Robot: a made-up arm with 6 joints.
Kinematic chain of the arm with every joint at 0, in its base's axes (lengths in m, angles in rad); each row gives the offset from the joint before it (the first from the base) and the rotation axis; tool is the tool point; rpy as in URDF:
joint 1: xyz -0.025 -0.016 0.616 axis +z
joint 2: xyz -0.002 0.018 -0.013 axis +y
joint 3: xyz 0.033 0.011 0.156 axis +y
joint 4: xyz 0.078 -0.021 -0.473 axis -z
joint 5: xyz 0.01 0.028 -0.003 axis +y
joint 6: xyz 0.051 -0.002 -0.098 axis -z
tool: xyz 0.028 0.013 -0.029 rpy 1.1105 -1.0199 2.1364
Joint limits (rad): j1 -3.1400..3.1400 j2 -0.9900..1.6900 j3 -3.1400..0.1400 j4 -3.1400..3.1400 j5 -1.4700..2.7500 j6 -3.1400..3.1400
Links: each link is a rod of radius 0.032 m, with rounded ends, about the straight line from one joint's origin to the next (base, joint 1, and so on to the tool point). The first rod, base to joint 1, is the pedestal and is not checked.
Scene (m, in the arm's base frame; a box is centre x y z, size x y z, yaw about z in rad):
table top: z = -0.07
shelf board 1: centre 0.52 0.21 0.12 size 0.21 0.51 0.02 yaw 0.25
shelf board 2: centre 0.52 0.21 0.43 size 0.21 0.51 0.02 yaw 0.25
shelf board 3: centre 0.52 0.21 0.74 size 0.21 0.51 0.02 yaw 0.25
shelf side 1: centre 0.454 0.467 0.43 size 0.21 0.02 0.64 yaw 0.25
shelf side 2: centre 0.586 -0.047 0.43 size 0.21 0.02 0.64 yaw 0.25
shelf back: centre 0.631 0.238 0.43 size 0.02 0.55 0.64 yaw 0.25
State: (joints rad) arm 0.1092 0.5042 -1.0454 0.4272 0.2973 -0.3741
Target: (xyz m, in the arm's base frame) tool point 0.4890 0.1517 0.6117
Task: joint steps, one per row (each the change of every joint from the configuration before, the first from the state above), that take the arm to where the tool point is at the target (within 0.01 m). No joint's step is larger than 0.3 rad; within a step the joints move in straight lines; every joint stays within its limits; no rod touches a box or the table.
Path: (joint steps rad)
1: -0.1260 -0.0677 0.2643 0.0610 -0.2154 -0.0795
2: -0.1260 -0.0677 0.2644 0.0611 -0.2154 -0.0796
3: -0.1260 -0.0676 0.2643 0.0610 -0.2153 -0.0795
4: -0.1260 -0.0677 0.2644 0.0611 -0.2154 -0.0795
5: 0.1938 -0.2527 -0.0125 -0.0587 -0.1949 0.1158
6: 0.1937 -0.2528 -0.0124 -0.0588 -0.1948 0.1158
7: 0.1937 -0.2527 -0.0125 -0.0587 -0.1948 0.1158
8: 0.1937 -0.2528 -0.0124 -0.0587 -0.1949 0.1158
9: -0.0209 0.1099 -0.1554 -0.0083 0.2952 -0.0367
10: -0.0209 0.1099 -0.1554 -0.0082 0.2951 -0.0366
11: -0.0209 0.1099 -0.1554 -0.0083 0.2952 -0.0366

